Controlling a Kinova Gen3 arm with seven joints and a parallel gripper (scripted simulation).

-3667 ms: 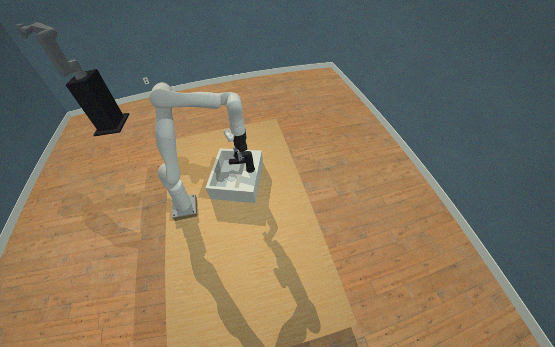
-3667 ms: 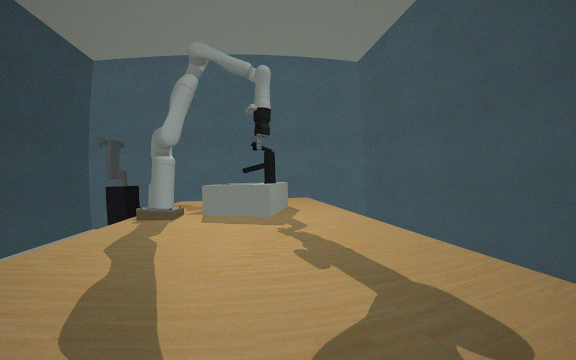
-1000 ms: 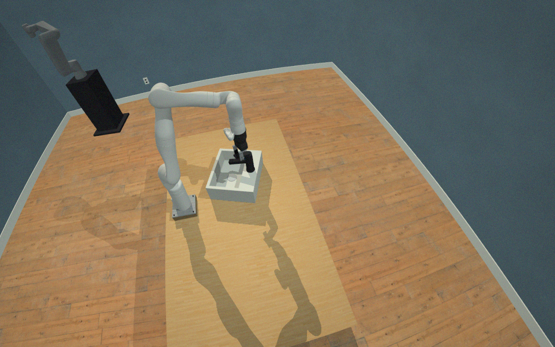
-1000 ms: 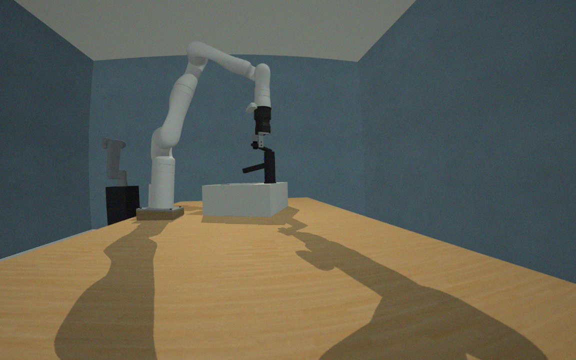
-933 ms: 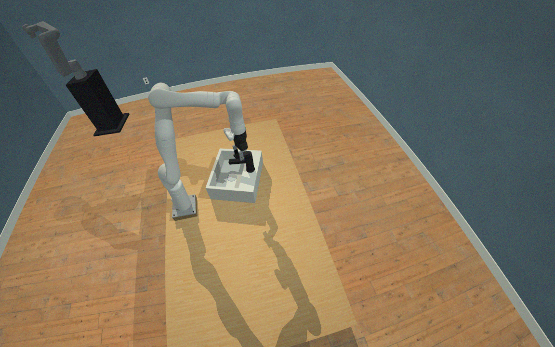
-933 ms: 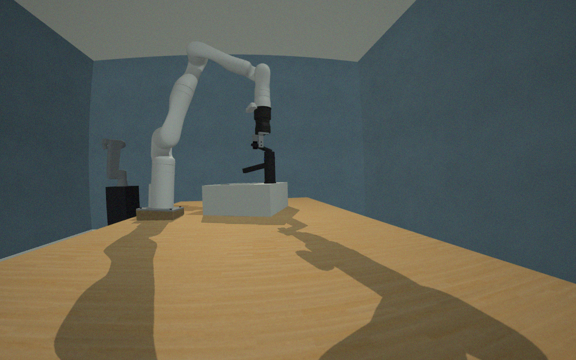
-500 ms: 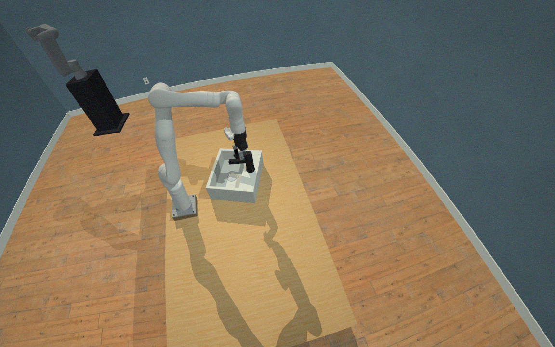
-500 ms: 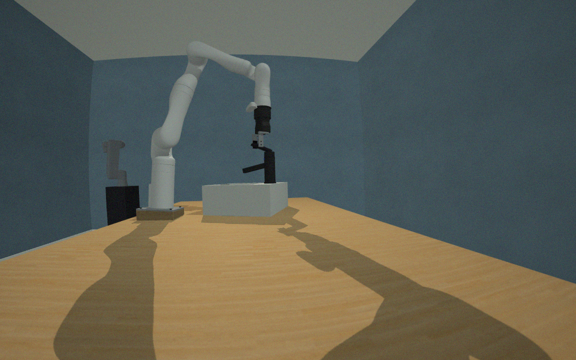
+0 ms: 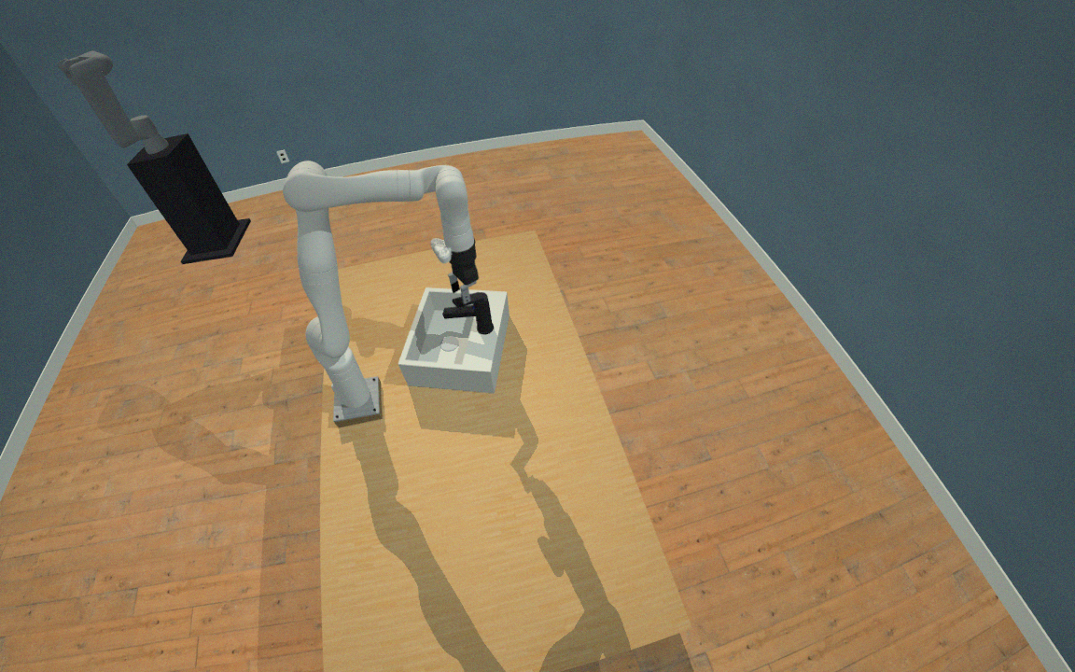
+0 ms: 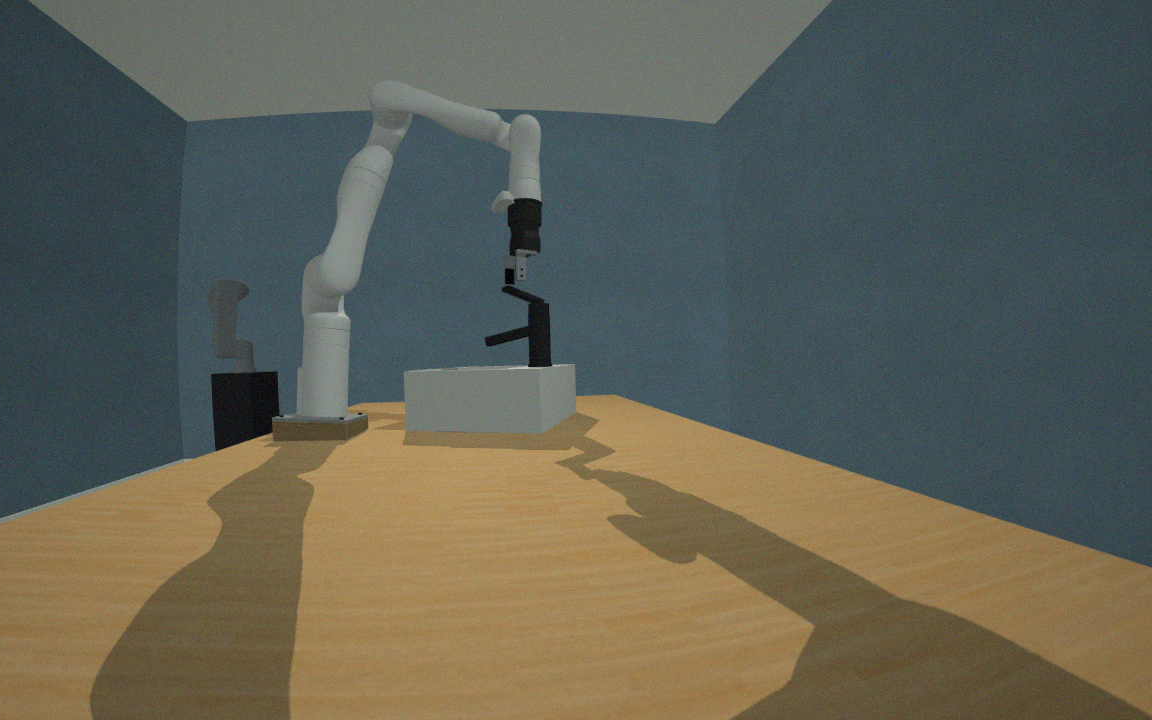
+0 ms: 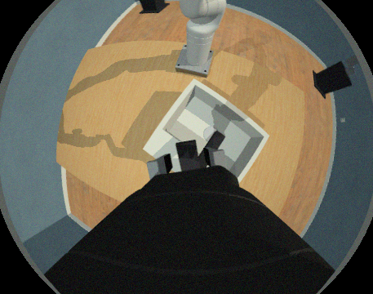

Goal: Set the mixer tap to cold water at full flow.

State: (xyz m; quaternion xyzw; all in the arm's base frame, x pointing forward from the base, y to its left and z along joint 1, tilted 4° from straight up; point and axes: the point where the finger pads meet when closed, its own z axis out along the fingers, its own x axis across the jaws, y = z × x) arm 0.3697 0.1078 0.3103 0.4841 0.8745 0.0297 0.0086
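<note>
Right now my hand is 20 mm short of the lever, 10 mm to the right of it and 50 mm above it. From my hand the other things lie so: white basin 70 mm behind, 60 mm to the left, 290 mm below.
</note>
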